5 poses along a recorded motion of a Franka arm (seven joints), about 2.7 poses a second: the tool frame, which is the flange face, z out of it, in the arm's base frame.
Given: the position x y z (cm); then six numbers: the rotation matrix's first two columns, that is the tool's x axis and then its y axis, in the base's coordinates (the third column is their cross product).
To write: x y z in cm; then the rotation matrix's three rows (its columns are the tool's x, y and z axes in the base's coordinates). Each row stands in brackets. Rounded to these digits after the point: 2 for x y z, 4 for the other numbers.
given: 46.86 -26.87 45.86 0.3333 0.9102 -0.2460 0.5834 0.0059 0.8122
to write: [46.86 -26.87 45.86], [[0.3333 0.5834 0.7407], [0.9102 0.0059 -0.4142], [-0.2460 0.8122 -0.5290]]
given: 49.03 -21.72 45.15 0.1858 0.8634 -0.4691 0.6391 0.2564 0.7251
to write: [49.03 -21.72 45.15], [[0.1858 0.6391 0.7463], [0.8634 0.2564 -0.4345], [-0.4691 0.7251 -0.5042]]
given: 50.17 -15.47 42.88 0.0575 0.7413 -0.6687 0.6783 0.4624 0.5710
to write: [50.17 -15.47 42.88], [[0.0575 0.6783 0.7325], [0.7413 0.4624 -0.4864], [-0.6687 0.5710 -0.4762]]
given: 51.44 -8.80 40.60 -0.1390 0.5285 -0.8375 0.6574 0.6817 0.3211
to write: [51.44 -8.80 40.60], [[-0.1390 0.6574 0.7406], [0.5285 0.6817 -0.5059], [-0.8375 0.3211 -0.4422]]
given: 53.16 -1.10 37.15 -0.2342 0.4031 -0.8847 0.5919 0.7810 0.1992
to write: [53.16 -1.10 37.15], [[-0.2342 0.5919 0.7712], [0.4031 0.7810 -0.4770], [-0.8847 0.1992 -0.4215]]
